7 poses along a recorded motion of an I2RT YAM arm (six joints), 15 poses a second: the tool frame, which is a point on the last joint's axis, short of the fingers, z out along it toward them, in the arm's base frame.
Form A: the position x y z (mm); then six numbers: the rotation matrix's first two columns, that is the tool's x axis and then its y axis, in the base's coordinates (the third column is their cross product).
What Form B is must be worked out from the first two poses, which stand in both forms.
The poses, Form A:
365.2, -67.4, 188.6, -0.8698, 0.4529, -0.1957, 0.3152, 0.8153, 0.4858
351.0, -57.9, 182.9, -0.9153, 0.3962, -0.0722, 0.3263, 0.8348, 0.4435
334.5, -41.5, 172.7, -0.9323, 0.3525, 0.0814, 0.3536, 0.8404, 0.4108
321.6, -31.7, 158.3, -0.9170, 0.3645, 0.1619, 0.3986, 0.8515, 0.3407
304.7, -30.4, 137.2, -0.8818, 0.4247, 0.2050, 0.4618, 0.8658, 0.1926
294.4, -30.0, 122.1, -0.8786, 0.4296, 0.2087, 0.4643, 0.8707, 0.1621
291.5, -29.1, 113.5, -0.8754, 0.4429, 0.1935, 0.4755, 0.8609, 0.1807
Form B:
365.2, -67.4, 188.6; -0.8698, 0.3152, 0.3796; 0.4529, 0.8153, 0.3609; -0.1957, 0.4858, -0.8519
351.0, -57.9, 182.9; -0.9153, 0.3263, 0.2360; 0.3962, 0.8348, 0.3824; -0.0722, 0.4435, -0.8934
334.5, -41.5, 172.7; -0.9323, 0.3536, 0.0764; 0.3525, 0.8404, 0.4118; 0.0814, 0.4108, -0.9081
321.6, -31.7, 158.3; -0.9170, 0.3986, -0.0137; 0.3645, 0.8515, 0.3770; 0.1619, 0.3407, -0.9261
304.7, -30.4, 137.2; -0.8818, 0.4618, -0.0957; 0.4247, 0.8658, 0.2645; 0.2050, 0.1926, -0.9596
294.4, -30.0, 122.1; -0.8786, 0.4643, -0.1121; 0.4296, 0.8707, 0.2393; 0.2087, 0.1621, -0.9645
291.5, -29.1, 113.5; -0.8754, 0.4755, -0.0866; 0.4429, 0.8609, 0.2502; 0.1935, 0.1807, -0.9642

